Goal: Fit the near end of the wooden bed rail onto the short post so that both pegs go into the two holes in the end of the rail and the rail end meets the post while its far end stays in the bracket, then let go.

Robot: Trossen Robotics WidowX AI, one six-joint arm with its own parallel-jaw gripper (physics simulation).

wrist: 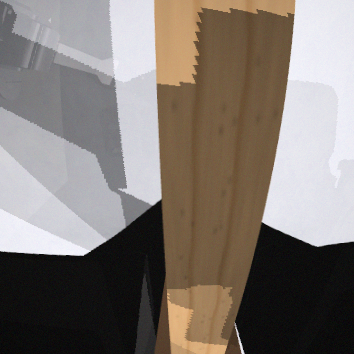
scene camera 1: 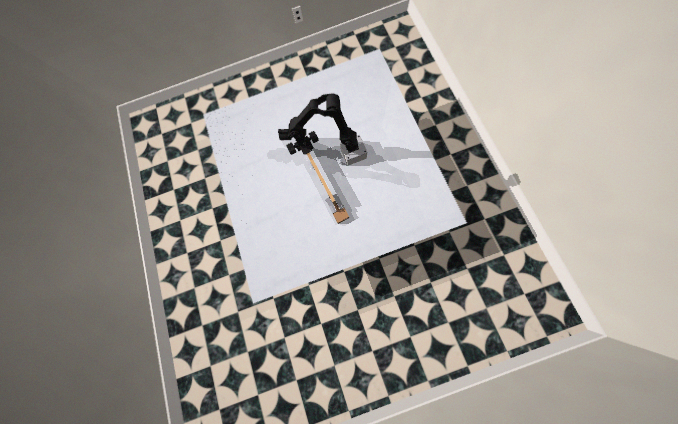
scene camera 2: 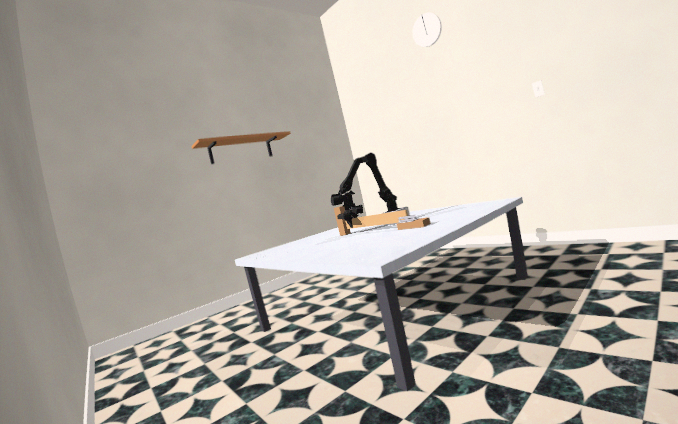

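Pixels of known places: gripper, fingertip midpoint: (scene camera 2: 352, 227); arm's base, origin of the base link: (scene camera 1: 352, 146) (scene camera 2: 393, 210).
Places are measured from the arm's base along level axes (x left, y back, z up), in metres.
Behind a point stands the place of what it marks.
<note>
The wooden bed rail (scene camera 1: 322, 178) @[y -0.230, x 0.133, z 0.016 m] (scene camera 2: 382, 219) @[y -0.244, x 0.128, z -0.016 m] (wrist: 220, 130) runs from my gripper to the bracket. My gripper (scene camera 1: 308, 150) @[y -0.270, x -0.112, z -0.040 m] (scene camera 2: 352, 222) @[y -0.270, x -0.112, z -0.040 m] (wrist: 187, 206) @[y -0.270, x -0.112, z -0.040 m] is shut on the rail close to its end by the post. The short wooden post (scene camera 2: 343, 229) @[y -0.301, x -0.168, z -0.042 m] stands upright beside the gripper in scene camera 2. The gripper and arm cover the post in scene camera 1. The rail's far end is at the metal bracket (scene camera 1: 338, 206) (scene camera 2: 408, 218); how deep it sits is too small to tell. The pegs, the holes and any gap between rail end and post are hidden.
A wooden block (scene camera 1: 341, 216) @[y -0.200, x 0.369, z -0.044 m] (scene camera 2: 414, 224) @[y -0.242, x 0.346, z -0.061 m] lies at the bracket on the white table (scene camera 1: 280, 250) @[y -0.607, x 0.431, z -0.080 m] (scene camera 2: 320, 257) @[y -0.760, x 0.205, z -0.080 m]. The arm's base (scene camera 1: 355, 156) @[y -0.004, x 0.067, z 0.000 m] stands on the table beside the rail. A wall shelf (scene camera 2: 242, 139) is away from the table.
</note>
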